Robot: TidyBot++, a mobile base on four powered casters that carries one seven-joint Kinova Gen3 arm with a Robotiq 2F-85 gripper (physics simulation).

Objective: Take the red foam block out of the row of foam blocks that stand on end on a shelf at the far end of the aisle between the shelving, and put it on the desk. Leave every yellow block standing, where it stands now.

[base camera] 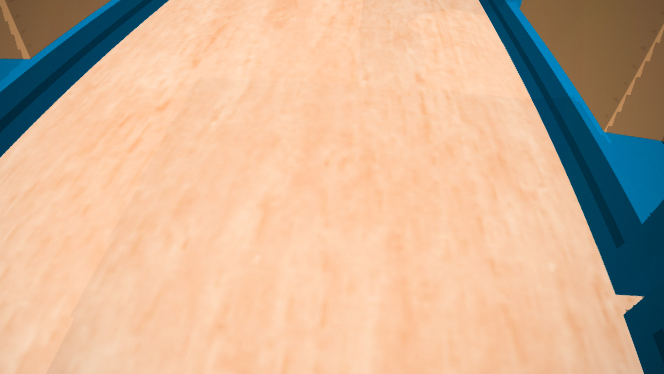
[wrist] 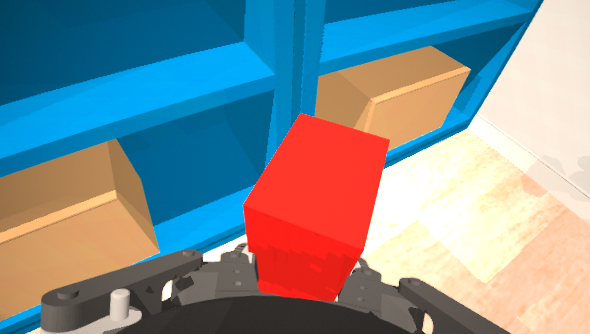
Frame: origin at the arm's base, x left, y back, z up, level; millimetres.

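Where they show: gripper, fingertip midpoint: (wrist: 300, 258).
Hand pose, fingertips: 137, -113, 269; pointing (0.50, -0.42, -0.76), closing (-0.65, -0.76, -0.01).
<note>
After its pixels a point has its place, as x, y, z.
The red foam block (wrist: 317, 185) @(136, -116, 339) is in the middle of the wrist view, between the two fingers. My gripper (wrist: 300, 258) @(137, -113, 269) is shut on it, with a finger against each side near the block's lower end. The block is held up clear of the floor and stands out in front of the blue shelving. The yellow blocks and the desk do not show in either view.
Blue shelving (wrist: 200, 70) (base camera: 565, 120) with cardboard boxes (wrist: 70, 235) @(555, 172, -110) (wrist: 415, 110) @(484, -842, -151) stands beside the block. In the base view, shelving lines both sides of the wooden floor (base camera: 325, 200) @(9, -435, -397). A pale wall (wrist: 545, 85) @(277, -1286, -68) meets the floor at the right of the wrist view.
</note>
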